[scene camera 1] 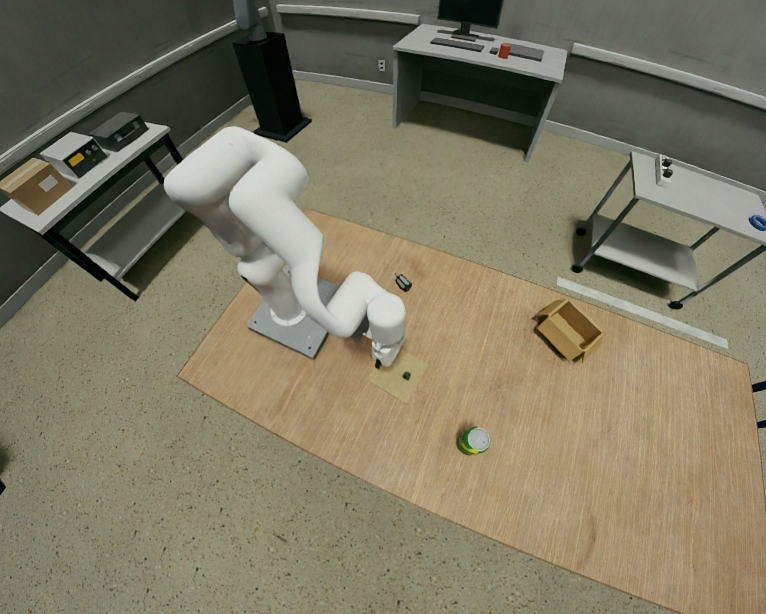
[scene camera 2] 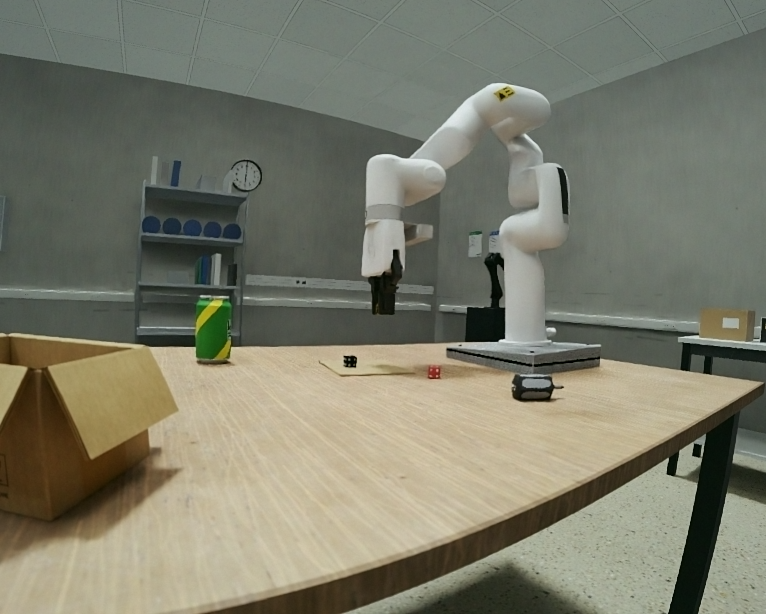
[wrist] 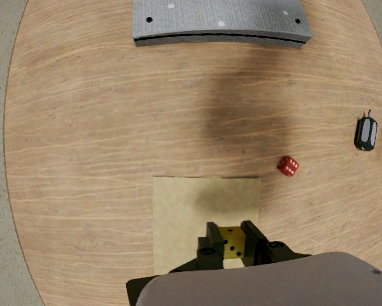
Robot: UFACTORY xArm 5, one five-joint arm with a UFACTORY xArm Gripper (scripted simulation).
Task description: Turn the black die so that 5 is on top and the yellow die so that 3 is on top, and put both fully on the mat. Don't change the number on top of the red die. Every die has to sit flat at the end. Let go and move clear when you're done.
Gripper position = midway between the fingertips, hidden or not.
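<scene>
Scene camera 1 shows a tan mat (scene camera 1: 390,379). In scene camera 2 the gripper (scene camera 2: 382,314) is visible together with a small black device (scene camera 2: 524,386). The wrist view shows a yellow die (wrist: 234,238), and in it the mat (wrist: 181,205) and the gripper (wrist: 227,238) can be seen as well.
</scene>
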